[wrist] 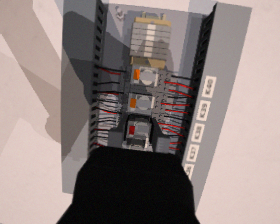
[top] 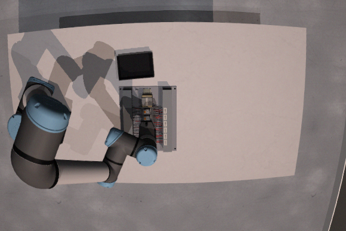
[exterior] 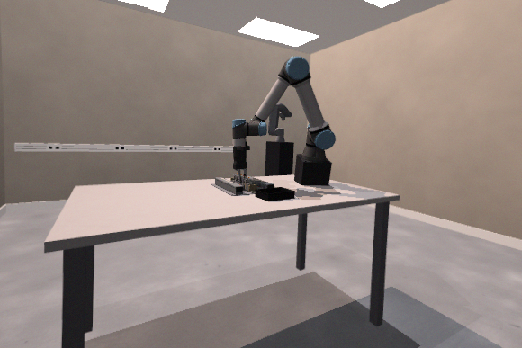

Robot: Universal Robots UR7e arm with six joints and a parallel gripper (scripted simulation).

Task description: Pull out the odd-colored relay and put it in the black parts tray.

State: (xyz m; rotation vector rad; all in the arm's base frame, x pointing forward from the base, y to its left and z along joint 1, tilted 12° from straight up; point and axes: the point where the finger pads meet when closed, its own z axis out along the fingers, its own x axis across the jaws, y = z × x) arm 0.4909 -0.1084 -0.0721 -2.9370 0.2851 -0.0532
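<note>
Right now my hand is 10 mm to the right of the relay panel and 40 mm above it. Also, from my hand: black parts tray: 270 mm to the left, 40 mm below.
</note>
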